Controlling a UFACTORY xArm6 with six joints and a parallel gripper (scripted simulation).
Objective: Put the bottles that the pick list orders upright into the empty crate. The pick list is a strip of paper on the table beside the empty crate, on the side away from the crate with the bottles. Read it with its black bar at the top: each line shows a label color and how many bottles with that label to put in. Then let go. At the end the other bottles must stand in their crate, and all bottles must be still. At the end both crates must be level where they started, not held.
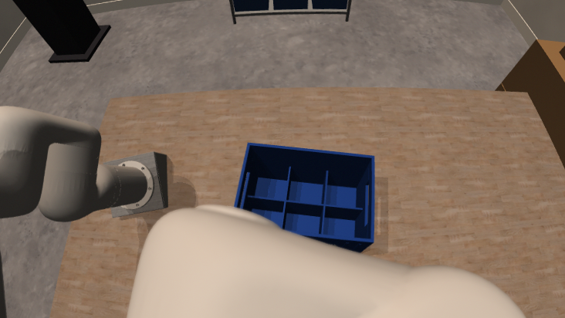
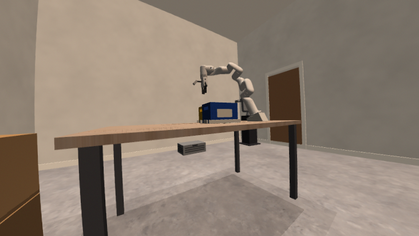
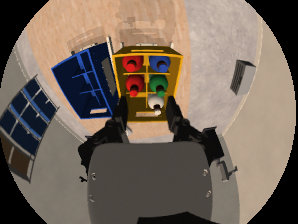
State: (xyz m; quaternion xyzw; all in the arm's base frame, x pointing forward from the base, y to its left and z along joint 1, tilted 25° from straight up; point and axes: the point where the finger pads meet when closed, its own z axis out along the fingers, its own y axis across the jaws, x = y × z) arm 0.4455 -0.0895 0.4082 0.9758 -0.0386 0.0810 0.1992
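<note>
Right now the green-capped bottle is 25 cm below my hand, 10 cm behind it and 4 cm to the right of it. Round my hand: yellow crate (25 cm below, 9 cm behind); red bottle (25 cm below, 4 cm to the left); blue bottle (25 cm below, 5 cm to the right, 1 cm behind).
</note>
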